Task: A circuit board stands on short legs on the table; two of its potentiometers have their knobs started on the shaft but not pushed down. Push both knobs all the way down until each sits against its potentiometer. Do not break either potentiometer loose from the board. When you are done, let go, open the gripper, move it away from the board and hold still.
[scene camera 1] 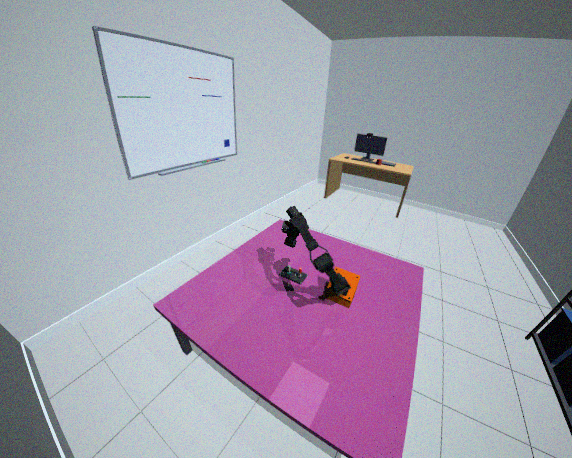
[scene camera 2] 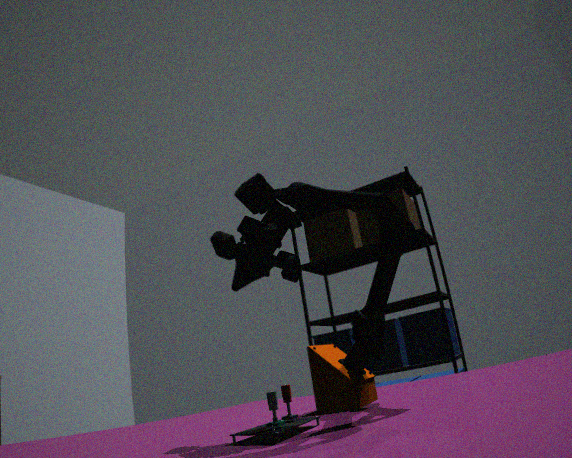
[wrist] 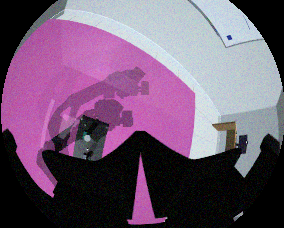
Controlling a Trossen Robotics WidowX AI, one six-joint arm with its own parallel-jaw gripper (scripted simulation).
Scene:
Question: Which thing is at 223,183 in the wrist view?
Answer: My gripper.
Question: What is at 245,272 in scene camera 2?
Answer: My gripper.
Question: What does my gripper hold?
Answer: Nothing.

